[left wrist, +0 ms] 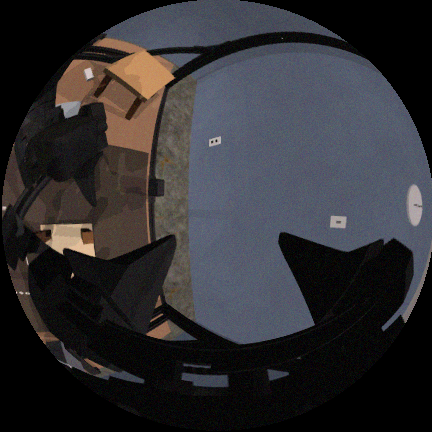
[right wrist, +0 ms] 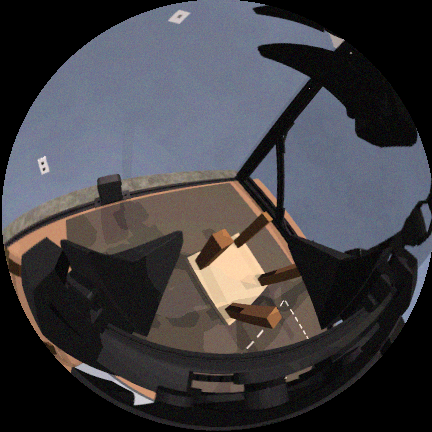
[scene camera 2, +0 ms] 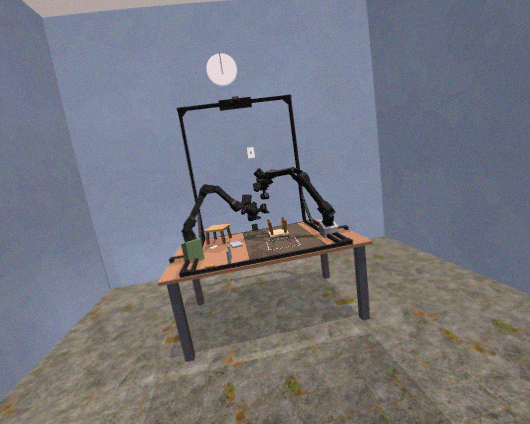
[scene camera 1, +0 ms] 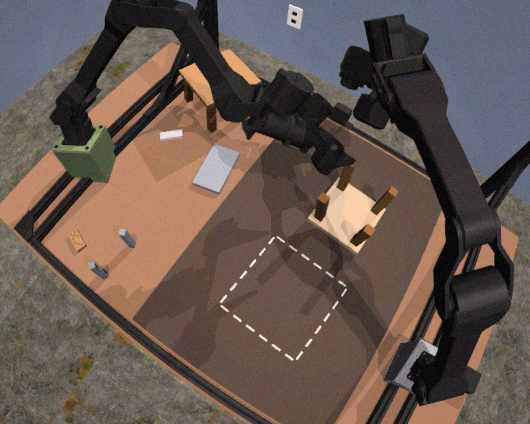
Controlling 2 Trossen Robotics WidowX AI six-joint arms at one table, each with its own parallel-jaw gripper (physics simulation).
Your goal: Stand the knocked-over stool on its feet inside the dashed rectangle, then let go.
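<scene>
The knocked-over stool lies upside down, its pale seat on the dark mat and four brown legs pointing up. It also shows partly behind a finger in the left wrist view. It lies outside the dashed rectangle, off its upper right side in scene camera 1. My right gripper is open and empty, above and beyond the stool's upper left leg in scene camera 1. My left gripper is open and empty, high up, facing the wall.
An orange stool stands upright at the back left. A grey-blue plate, a white block, two grey blocks and a dotted orange tile are left of the mat. The two grippers are near each other.
</scene>
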